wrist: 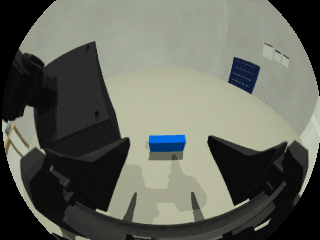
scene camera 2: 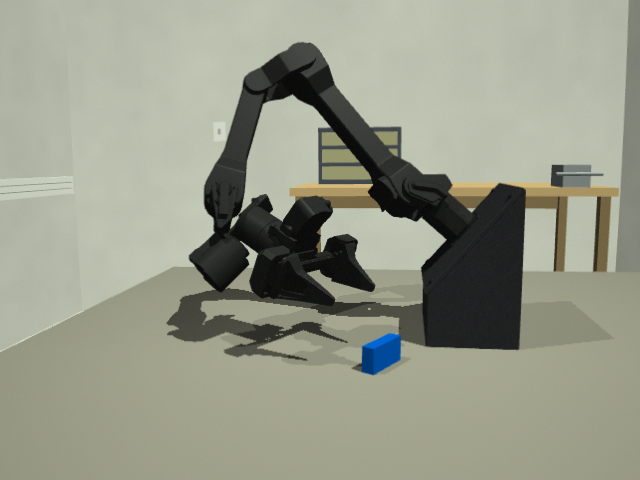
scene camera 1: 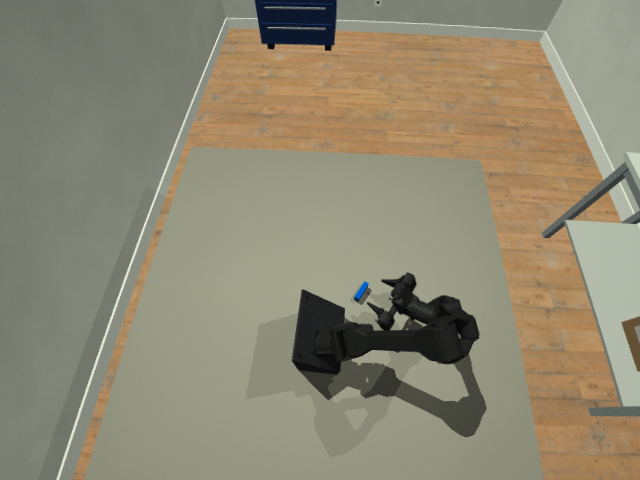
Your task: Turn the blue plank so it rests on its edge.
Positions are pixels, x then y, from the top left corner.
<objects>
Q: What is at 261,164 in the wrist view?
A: My gripper.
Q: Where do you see a blue plank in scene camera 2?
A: At 381,353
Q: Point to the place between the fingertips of my gripper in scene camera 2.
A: At 354,295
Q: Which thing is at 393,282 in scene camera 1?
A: My gripper.
</objects>
